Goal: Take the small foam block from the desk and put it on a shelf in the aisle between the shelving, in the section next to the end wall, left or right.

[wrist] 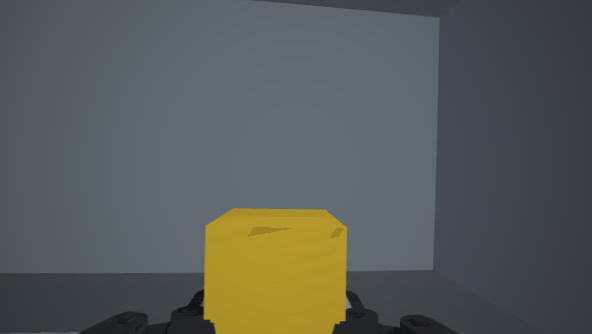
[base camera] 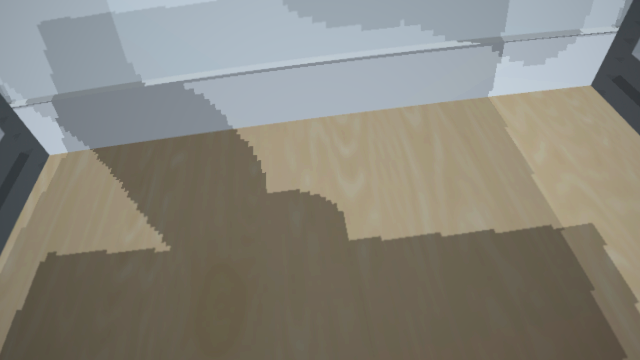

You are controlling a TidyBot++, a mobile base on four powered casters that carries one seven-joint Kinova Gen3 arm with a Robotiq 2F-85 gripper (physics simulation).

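Frame: origin at the arm's base, x ahead, y left, z up, level; metres.
Seen in the pictures: gripper, between the fingertips: [wrist: 277, 300].
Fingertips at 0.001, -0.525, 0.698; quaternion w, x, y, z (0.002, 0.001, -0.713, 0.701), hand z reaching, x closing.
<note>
A point is followed by its place in that frame, as x, y, z.
The small foam block [wrist: 275, 265] {0.002, -0.475, 0.728} is yellow and stands out at the bottom middle of the wrist view. My gripper [wrist: 277, 300] {0.001, -0.525, 0.698} is shut on it, with the dark fingers at its left and right sides; the block hides part of them. Behind the block is a grey shelf compartment. Its dark shelf board [wrist: 125, 295] {0.193, -0.802, 0.594} shows low, on both sides of the block. The gap between block and board cannot be judged. The gripper and the block do not show in the base camera view, where a broad arm-like shadow falls on floor and wall.
The compartment has a pale back panel [wrist: 225, 125] {0.091, -0.905, 0.821}, a darker right side panel [wrist: 500, 150] {-0.270, -0.786, 0.788} and a dark board [wrist: 390, 5] {-0.161, -0.904, 1.019} above. In the base view, the end wall [base camera: 310, 35] {0.549, 0.012, -0.278} stands across the wooden floor [base camera: 400, 165] {0.432, -0.088, -0.397}, between dark shelving at left [base camera: 12, 170] {0.429, 0.401, -0.356} and right [base camera: 612, 70] {0.551, -0.406, -0.356}.
</note>
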